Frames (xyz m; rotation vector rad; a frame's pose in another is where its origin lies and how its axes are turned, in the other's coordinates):
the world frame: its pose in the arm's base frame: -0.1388 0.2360 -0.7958 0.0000 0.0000 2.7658
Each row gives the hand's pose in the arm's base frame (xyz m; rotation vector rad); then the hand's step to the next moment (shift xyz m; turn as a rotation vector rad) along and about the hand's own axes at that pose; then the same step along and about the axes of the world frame.
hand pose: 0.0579 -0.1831 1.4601 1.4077 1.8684 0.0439
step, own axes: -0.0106 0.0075 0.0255 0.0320 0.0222 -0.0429
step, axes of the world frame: -0.0264 0.0071 -0.0084 0.0288 -0.0451 0.0222
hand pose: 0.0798 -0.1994 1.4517 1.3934 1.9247 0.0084
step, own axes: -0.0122 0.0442 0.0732 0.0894 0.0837 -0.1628
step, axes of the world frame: -0.0813 -0.0091 -0.0278 0.0962 -0.1478 0.1020
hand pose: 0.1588 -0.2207 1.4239 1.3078 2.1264 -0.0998
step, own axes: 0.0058 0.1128 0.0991 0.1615 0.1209 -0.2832
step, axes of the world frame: -0.1197 -0.0732 -0.0537 0.1852 -0.2417 0.1678
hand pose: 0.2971 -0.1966 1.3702 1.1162 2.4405 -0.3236
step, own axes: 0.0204 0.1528 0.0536 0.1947 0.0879 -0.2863
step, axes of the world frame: -0.0778 -0.1296 -0.0615 0.2280 -0.2267 0.1557
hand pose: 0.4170 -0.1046 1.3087 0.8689 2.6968 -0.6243
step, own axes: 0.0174 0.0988 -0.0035 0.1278 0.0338 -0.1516
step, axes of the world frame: -0.0117 -0.0934 -0.0349 0.1472 -0.1128 0.0780
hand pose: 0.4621 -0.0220 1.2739 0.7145 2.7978 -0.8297
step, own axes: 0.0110 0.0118 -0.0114 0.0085 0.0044 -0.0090
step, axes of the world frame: 0.0108 -0.0165 0.0011 0.0092 -0.0088 0.0032
